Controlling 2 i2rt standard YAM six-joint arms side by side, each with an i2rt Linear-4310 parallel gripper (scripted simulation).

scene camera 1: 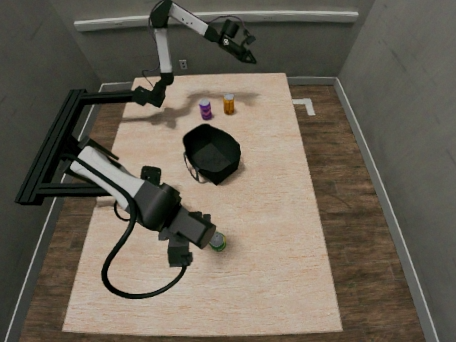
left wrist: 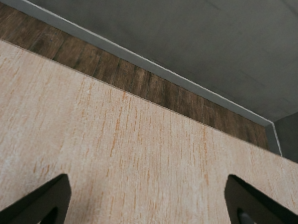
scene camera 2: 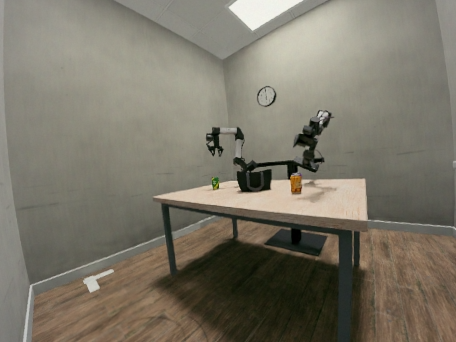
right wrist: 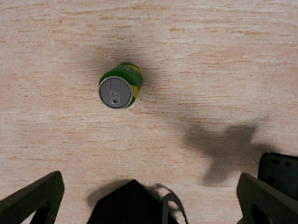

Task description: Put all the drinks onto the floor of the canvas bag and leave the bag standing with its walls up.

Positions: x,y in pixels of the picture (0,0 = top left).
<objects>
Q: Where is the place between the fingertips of my right gripper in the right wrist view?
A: At 149,180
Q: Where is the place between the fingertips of my right gripper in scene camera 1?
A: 190,233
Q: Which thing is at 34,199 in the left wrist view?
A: My left gripper.
</objects>
